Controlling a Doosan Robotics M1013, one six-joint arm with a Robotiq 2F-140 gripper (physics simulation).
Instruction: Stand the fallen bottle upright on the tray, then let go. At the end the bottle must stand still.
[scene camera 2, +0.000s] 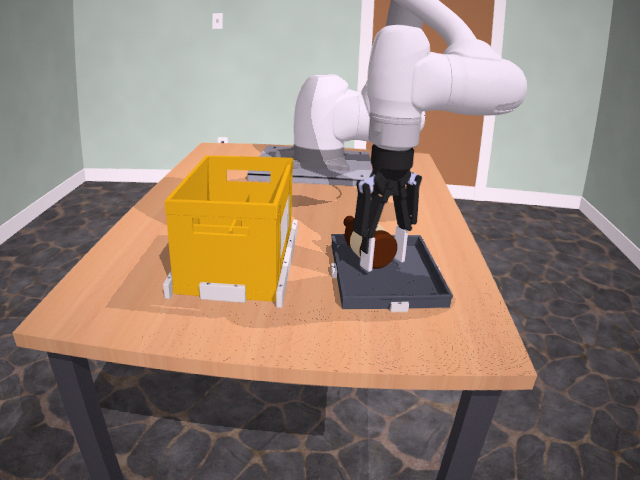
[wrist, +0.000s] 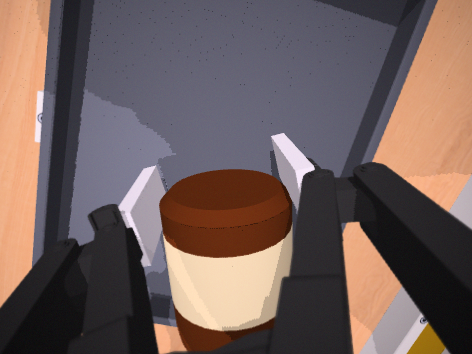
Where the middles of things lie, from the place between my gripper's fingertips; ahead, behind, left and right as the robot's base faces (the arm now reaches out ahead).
My hand is 10 mm short of the dark grey tray (scene camera 2: 418, 280), 10 mm to the right of it and 10 mm above it. The rest, counted from my hand: tall yellow crate (scene camera 2: 219, 231): 30 mm behind, 280 mm to the right, 70 mm above; brown bottle (scene camera 2: 385, 248): 70 mm behind, 20 mm to the right, 20 mm above.
